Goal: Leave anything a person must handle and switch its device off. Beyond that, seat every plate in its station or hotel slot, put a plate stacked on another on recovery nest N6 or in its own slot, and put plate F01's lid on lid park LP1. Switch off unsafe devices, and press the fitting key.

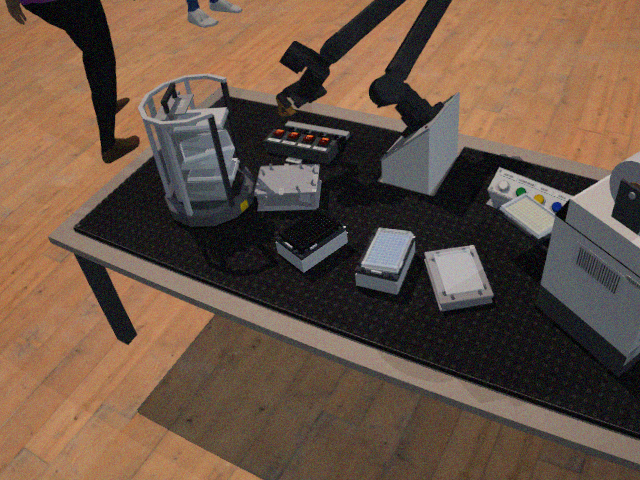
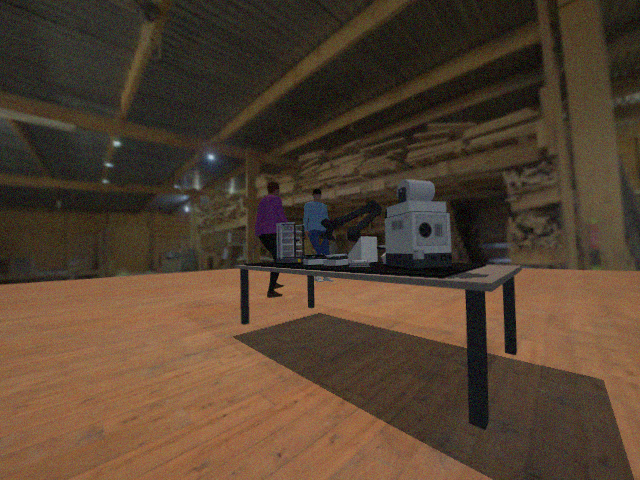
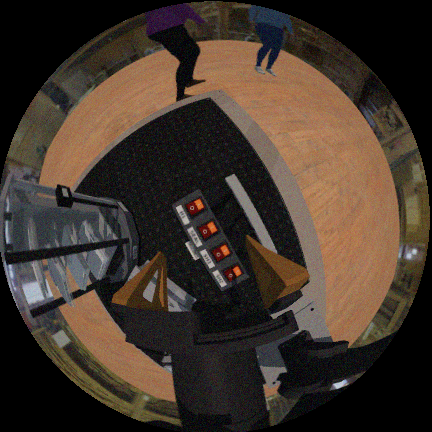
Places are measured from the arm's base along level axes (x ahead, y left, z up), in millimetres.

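Pixels of known places: gripper, fingertip midpoint: (image 1: 292,107) (image 2: 324,244) (image 3: 202,247); arm's base, link origin: (image 1: 424,122) (image 2: 363,243) (image 3: 298,352).
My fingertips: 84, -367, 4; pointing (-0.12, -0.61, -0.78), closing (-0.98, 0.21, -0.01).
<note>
Ahead of a thing's pixels: the offset from my fingertips to its middle, as dx, dy, dz. "*": to the spot under its first point.
My gripper (image 1: 285,109) (image 3: 202,247) is open and empty, above the far side of the switch strip @[* +35, +22, -120] (image 1: 297,150) (image 3: 214,242). The strip's several red rockers each show an orange part; their labels are hard to read. A plate hotel (image 1: 204,214) (image 3: 131,235) holds tilted-looking plates. A black plate @[+339, +262, -86] (image 1: 313,230) and a pale blue plate @[+322, +460, -82] (image 1: 387,249) sit on separate grey stations. A white-topped flat unit @[+284, +619, -118] (image 1: 459,271) lies right of them. A cream plate @[+126, +732, -30] (image 1: 529,214) lies against the key panel @[-26, +699, -107] (image 1: 529,189), which has white, green, yellow and blue round controls. Lids and nest labels cannot be told.
A pale bar @[* -98, +7, -132] (image 1: 317,129) (image 3: 250,210) is behind the strip. A grey pegged block @[+192, +98, -111] (image 1: 286,183) stands before it. A grey wedge (image 1: 442,149) and a large machine @[+245, +966, +79] (image 1: 584,268) (image 2: 418,232) stand to the right. Two people, in purple (image 2: 268,214) and blue (image 2: 315,217), are beyond the table.
</note>
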